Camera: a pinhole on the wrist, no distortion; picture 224 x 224 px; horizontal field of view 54.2 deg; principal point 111.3 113.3 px. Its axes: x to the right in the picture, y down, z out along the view. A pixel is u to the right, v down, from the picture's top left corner.
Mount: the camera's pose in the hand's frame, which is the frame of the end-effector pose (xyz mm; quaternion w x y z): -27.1 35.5 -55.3 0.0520 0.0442 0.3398 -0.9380
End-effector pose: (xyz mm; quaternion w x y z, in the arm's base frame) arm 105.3 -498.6 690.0 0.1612 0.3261 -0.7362 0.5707
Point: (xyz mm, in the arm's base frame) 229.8 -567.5 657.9
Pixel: 175 87
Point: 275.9 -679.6 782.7
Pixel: 97 144
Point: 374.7 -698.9 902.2
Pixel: 103 201
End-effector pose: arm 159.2 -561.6 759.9 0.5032 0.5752 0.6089 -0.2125
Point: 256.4 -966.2 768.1
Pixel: outside the picture
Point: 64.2 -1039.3 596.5
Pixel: 128 77
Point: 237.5 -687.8 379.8
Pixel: outside the picture
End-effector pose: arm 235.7 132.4 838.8 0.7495 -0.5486 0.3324 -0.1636
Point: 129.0 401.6 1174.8
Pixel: outside the picture
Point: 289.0 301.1 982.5
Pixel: 163 54
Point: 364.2 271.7 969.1
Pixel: 98 56
